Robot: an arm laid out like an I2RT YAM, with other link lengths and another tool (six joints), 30 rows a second.
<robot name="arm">
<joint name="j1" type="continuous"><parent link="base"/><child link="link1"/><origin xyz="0 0 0.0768"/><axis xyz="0 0 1"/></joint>
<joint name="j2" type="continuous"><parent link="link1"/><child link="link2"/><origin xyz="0.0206 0.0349 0.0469" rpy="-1.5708 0 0"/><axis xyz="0 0 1"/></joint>
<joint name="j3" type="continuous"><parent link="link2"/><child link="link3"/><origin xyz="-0.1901 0 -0.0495" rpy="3.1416 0 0"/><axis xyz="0 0 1"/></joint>
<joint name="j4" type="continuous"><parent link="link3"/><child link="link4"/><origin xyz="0.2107 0.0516 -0.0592"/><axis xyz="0 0 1"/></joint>
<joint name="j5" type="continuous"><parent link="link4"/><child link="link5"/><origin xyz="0.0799 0.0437 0.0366" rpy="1.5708 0 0"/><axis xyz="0 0 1"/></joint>
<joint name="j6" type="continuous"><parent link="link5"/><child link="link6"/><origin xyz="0.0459 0 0.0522" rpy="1.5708 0 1.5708"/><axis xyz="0 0 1"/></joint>
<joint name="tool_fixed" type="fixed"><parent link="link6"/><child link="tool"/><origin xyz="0.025 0.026 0.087" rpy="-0.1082 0 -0.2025"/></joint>
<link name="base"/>
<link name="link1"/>
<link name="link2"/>
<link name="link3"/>
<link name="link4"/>
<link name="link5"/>
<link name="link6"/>
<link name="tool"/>
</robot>
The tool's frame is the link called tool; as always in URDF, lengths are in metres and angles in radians. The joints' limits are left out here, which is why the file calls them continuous.
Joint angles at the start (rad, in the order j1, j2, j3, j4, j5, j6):
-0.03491, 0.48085, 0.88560, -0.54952, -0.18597, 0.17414
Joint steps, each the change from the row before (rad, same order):
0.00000, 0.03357, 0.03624, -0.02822, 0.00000, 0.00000
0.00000, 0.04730, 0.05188, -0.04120, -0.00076, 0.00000
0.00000, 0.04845, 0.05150, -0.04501, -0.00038, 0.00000
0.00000, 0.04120, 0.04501, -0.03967, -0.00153, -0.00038
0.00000, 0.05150, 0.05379, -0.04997, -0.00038, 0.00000
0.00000, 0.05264, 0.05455, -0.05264, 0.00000, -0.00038
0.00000, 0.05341, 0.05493, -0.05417, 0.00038, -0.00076
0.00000, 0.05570, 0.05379, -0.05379, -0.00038, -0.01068
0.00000, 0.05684, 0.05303, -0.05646, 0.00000, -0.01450
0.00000, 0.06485, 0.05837, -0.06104, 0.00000, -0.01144
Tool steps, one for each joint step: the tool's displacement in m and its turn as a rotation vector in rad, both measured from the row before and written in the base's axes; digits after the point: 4 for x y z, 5 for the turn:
0.0009, 0.0000, 0.0008, 0.00089, 0.02553, 0.00000
0.0012, 0.0001, 0.0011, 0.00142, 0.03659, 0.00075
0.0011, 0.0000, -0.0002, 0.00155, 0.04193, 0.00037
0.0008, 0.0002, -0.0001, 0.00129, 0.03577, 0.00157
0.0010, 0.0000, -0.0012, 0.00178, 0.04765, 0.00036
0.0008, 0.0000, -0.0017, 0.00142, 0.05064, 0.00013
0.0006, -0.0001, -0.0021, 0.00100, 0.05250, -0.00005
0.0010, -0.0003, -0.0028, -0.00733, 0.05398, 0.00503
0.0007, -0.0004, -0.0037, -0.01033, 0.05794, 0.00710
0.0010, -0.0004, -0.0045, -0.00708, 0.06566, 0.00621

